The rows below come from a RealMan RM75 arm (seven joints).
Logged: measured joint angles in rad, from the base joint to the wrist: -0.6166 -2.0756 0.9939 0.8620 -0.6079 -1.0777 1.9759; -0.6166 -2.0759 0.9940 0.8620 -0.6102 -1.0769 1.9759; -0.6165 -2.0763 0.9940 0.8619 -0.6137 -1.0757 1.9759; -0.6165 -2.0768 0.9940 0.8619 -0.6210 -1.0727 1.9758; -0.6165 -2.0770 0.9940 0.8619 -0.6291 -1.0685 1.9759; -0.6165 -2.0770 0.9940 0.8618 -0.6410 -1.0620 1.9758; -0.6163 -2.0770 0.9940 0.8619 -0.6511 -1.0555 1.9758; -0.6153 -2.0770 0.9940 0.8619 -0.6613 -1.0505 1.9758; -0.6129 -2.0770 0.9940 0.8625 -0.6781 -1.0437 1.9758
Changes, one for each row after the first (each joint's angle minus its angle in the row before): 0.0000 -0.0003 0.0001 0.0000 -0.0023 0.0008 0.0000; 0.0001 -0.0004 0.0000 -0.0001 -0.0035 0.0012 0.0000; 0.0000 -0.0005 0.0000 0.0000 -0.0073 0.0030 -0.0001; 0.0000 -0.0002 0.0000 0.0000 -0.0081 0.0042 0.0001; 0.0000 0.0000 0.0000 -0.0001 -0.0119 0.0065 -0.0001; 0.0002 0.0000 0.0000 0.0001 -0.0101 0.0065 0.0000; 0.0010 0.0000 0.0000 0.0000 -0.0102 0.0050 0.0000; 0.0024 0.0000 0.0000 0.0006 -0.0168 0.0068 0.0000
